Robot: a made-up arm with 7 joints. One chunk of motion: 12 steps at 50 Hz.
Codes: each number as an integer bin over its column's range. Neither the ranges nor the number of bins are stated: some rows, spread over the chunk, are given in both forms.
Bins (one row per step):
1: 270 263 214 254 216 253 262
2: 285 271 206 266 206 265 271
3: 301 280 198 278 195 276 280
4: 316 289 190 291 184 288 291
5: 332 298 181 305 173 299 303
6: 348 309 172 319 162 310 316
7: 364 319 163 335 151 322 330
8: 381 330 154 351 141 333 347
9: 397 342 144 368 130 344 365
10: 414 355 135 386 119 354 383
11: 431 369 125 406 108 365 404
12: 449 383 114 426 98 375 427
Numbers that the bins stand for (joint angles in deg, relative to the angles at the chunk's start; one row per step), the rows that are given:
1: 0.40 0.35 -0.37 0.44 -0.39 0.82 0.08
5: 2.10 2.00 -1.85 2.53 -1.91 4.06 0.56
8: 3.44 3.50 -3.07 4.42 -3.03 6.46 1.07
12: 5.30 5.99 -4.87 7.51 -4.55 9.42 2.01
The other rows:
2: 0.81 0.73 -0.73 0.93 -0.74 1.67 0.18
3: 1.25 1.15 -1.09 1.42 -1.13 2.44 0.29
4: 1.66 1.57 -1.45 1.96 -1.52 3.29 0.42
6: 2.53 2.51 -2.26 3.11 -2.29 4.84 0.71
7: 2.97 2.98 -2.66 3.77 -2.68 5.68 0.87
9: 3.88 4.06 -3.52 5.12 -3.42 7.23 1.29
10: 4.34 4.67 -3.92 5.86 -3.81 7.94 1.50
11: 4.81 5.33 -4.37 6.68 -4.20 8.71 1.74

